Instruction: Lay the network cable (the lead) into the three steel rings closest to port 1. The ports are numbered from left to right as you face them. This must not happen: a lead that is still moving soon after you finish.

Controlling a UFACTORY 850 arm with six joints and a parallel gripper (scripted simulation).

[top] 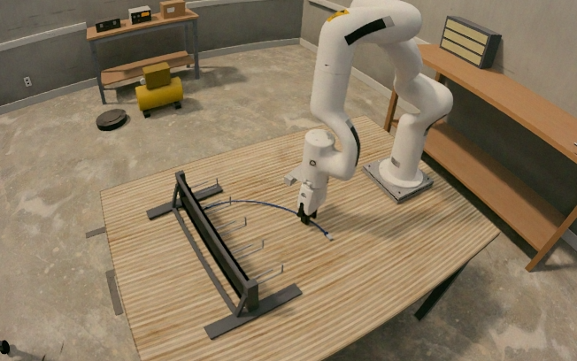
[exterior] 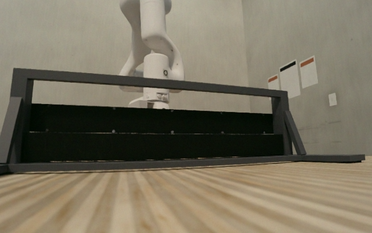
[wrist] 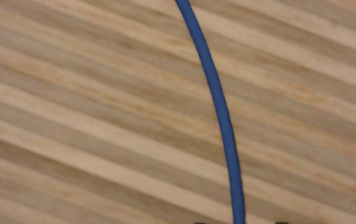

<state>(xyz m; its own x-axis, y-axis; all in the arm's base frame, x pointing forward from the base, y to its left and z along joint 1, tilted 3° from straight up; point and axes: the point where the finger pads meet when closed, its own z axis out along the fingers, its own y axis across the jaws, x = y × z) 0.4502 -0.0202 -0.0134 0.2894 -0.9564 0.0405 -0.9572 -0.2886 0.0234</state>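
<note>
Right now the pale plug is 10 mm behind my hand, 90 mm to the left of it and 10 mm below it. Also, from my hand: dark grey rack 330 mm ahead, 40 mm to the right, 50 mm above.
</note>
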